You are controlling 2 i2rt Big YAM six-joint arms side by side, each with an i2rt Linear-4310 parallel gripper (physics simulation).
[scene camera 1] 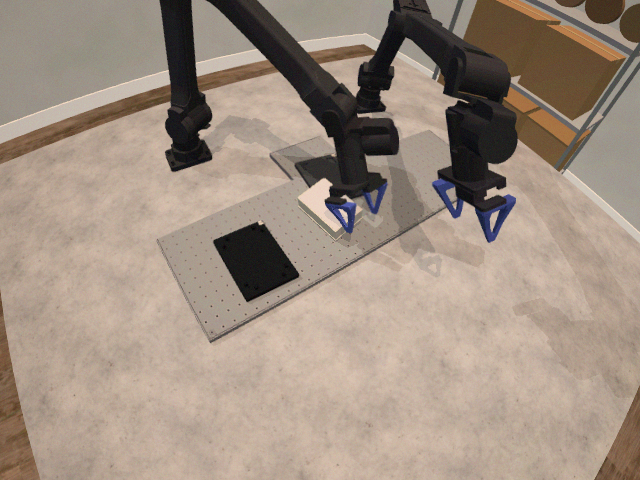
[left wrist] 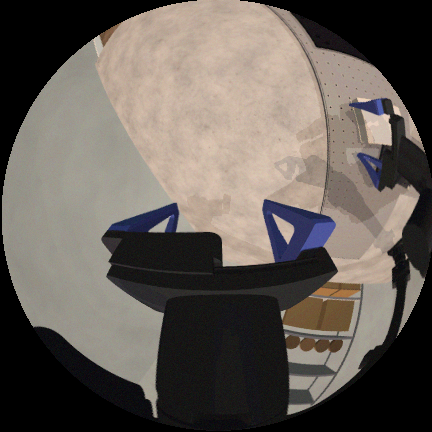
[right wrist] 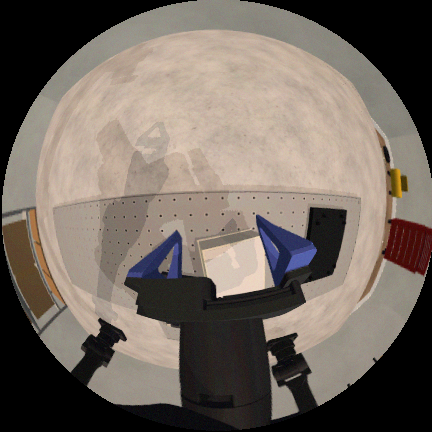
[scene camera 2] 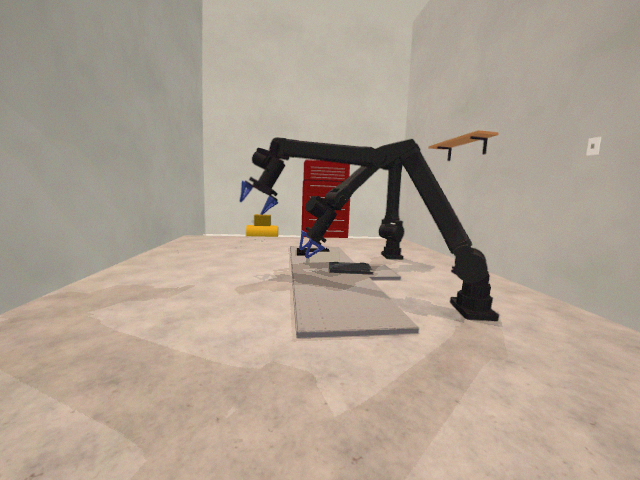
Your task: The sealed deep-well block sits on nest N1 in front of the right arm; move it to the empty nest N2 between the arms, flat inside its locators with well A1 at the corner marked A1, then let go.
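Places are measured from the left arm's base along level axes (x right, y up, z back), in centimetres.
Pixels of known places: left gripper, fingertip midpoint: (scene camera 1: 473,228) (left wrist: 219,205) (scene camera 2: 250,208); right gripper, fingertip midpoint: (scene camera 1: 362,222) (left wrist: 355,130) (right wrist: 215,226) (scene camera 2: 303,253); left arm's base, origin of the base link: (scene camera 1: 366,106) (right wrist: 112,328) (scene camera 2: 472,310); right arm's base, origin of the base link: (scene camera 1: 188,157) (right wrist: 279,341) (scene camera 2: 391,256).
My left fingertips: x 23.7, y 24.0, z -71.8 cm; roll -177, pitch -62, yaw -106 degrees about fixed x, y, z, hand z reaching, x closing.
Note:
Ahead of a thing's pixels: the offset from my left fingertips to its middle. Level surfaces: height alone.
The pale deep-well block @[dx +11.9, dy -19.6, dz +26.5 cm] (scene camera 1: 320,204) (scene camera 2: 330,255) (left wrist: 377,127) (right wrist: 235,265) lies beside black nest N2 @[dx +6.6, dy -21.8, dz +38.0 cm] (scene camera 1: 316,167) (scene camera 2: 350,267), out of its locators and turned slightly. Whether it touches N2's edge is hidden. Black nest N1 @[dx +31.7, dy -21.6, dz +20.1 cm] (scene camera 1: 255,260) (scene camera 2: 312,251) (right wrist: 327,240) is empty, with a pale mark at one corner. My right gripper (scene camera 1: 362,221) (scene camera 2: 305,251) (left wrist: 355,130) (right wrist: 215,226) is open over the block, its fingers not gripping it. My left gripper (scene camera 1: 473,227) (scene camera 2: 252,206) (left wrist: 219,205) is open and empty, high off to the side. The A1 marks are too small to read.
A grey perforated board @[dy -22.7 cm] (scene camera 1: 196,289) (scene camera 2: 356,310) (right wrist: 80,225) carries the nests. My right arm reaches over N2 and partly hides it in scene camera 1. Cardboard boxes (scene camera 1: 568,72) stand on a shelf. A red cabinet (scene camera 2: 325,170) stands at the back.

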